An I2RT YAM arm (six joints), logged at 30 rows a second.
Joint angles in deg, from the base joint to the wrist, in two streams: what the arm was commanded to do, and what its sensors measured. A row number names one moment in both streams.
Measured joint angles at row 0:
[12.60, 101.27, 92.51, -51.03, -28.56, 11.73]
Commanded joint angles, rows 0 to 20:
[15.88, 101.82, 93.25, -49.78, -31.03, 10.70]
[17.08, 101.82, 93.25, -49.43, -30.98, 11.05]
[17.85, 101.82, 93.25, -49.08, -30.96, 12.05]
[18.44, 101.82, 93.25, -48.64, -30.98, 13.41]
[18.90, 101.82, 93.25, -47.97, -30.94, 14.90]
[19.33, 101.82, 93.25, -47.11, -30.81, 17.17]
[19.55, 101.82, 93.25, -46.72, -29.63, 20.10]
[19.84, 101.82, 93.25, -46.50, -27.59, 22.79]
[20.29, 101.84, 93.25, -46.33, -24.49, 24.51]
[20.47, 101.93, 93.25, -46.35, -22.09, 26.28]
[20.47, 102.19, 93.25, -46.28, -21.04, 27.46]
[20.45, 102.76, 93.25, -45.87, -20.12, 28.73]
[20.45, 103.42, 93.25, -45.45, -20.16, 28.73]
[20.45, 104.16, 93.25, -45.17, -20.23, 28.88]
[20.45, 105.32, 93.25, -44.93, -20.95, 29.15]
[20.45, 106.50, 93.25, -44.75, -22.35, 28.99]
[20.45, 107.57, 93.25, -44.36, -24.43, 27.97]
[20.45, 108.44, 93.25, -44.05, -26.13, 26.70]
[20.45, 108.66, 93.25, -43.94, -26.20, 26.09]
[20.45, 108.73, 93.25, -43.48, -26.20, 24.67]
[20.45, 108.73, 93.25, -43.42, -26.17, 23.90]
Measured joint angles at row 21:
[20.12, 108.16, 92.51, -43.79, -24.71, 26.79]
